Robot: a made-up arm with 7 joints.
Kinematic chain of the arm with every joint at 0, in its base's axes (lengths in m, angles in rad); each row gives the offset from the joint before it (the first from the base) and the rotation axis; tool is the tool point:
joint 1: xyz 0 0.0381 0 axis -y
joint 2: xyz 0 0.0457 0 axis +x
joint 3: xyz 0 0 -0.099 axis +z
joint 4: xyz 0 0 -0.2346 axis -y
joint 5: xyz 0 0 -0.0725 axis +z
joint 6: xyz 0 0 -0.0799 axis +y
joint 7: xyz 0 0 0 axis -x
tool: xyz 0 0 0
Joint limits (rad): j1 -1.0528..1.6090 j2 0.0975..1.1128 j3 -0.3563..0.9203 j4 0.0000..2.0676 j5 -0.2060..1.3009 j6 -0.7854..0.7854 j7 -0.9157..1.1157
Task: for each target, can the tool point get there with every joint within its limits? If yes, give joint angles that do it. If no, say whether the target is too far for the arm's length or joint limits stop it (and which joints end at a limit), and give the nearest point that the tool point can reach.
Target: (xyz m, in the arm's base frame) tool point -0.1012 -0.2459 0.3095
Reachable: no: joint limits stop it (at a limit: joint 1, joint 2, joint 3, joint 4) | nearest point 0.2593 0.0627 0.1356 | short by 0.505 m
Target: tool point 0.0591 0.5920 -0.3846
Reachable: no: too far | nearest point 0.0449 0.4697 -0.2920 | short by 0.154 m
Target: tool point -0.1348 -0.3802 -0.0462
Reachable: no: joint limits stop it (at a limit: joint 1, joint 2, joint 3, joint 4) | nearest point -0.1674 0.0627 -0.2399 | short by 0.485 m
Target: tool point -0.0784 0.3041 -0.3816
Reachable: yes | joints -0.4780 0.4211 0.4245 0.8674 0.1476 -0.1325 -0.0315
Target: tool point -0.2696 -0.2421 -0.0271
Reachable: no: joint limits stop it (at a limit: joint 1, joint 2, joint 3, joint 4) | nearest point -0.1674 0.0627 -0.2399 | short by 0.386 m
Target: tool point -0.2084 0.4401 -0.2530
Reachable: yes | joints -0.7494 0.7848 0.8122 0.1896 0.0902 0.3427 0.0337
